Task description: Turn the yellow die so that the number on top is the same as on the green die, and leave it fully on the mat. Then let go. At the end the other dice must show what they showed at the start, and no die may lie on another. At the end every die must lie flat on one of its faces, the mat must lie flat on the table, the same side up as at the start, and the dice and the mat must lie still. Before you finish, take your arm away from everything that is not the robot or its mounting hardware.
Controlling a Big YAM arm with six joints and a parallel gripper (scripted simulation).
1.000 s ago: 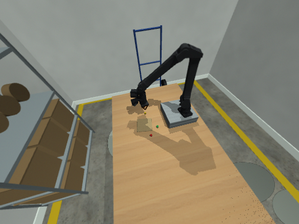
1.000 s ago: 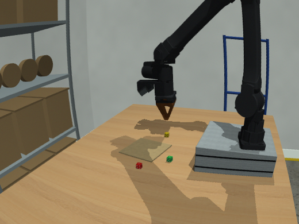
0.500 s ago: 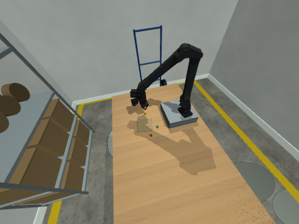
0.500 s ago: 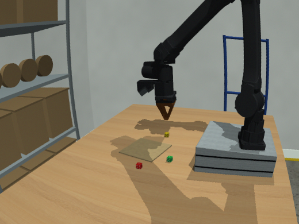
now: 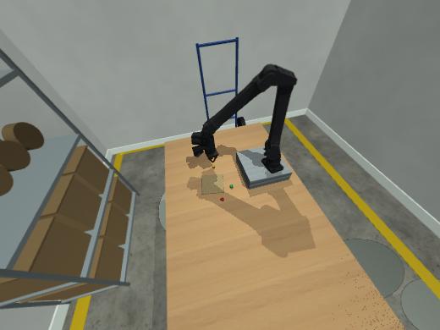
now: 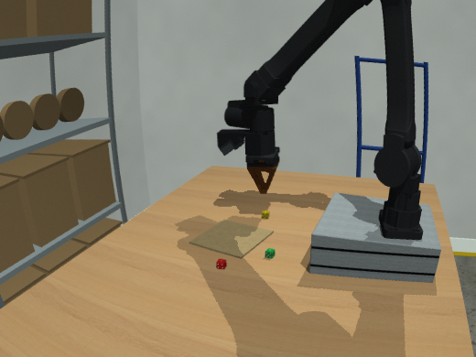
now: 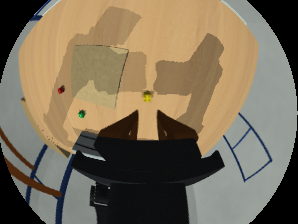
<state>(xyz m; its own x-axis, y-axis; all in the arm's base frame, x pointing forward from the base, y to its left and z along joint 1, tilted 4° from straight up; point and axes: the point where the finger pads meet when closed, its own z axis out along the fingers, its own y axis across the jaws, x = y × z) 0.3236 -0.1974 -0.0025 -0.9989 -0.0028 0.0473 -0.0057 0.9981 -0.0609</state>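
The yellow die is 7 cm below my hand. Round my hand: red die (4 cm ahead, 26 cm to the left, 7 cm below); then green die (5 cm behind, 20 cm to the left, 7 cm below); then tan mat (5 cm ahead, 13 cm to the left, 8 cm below).
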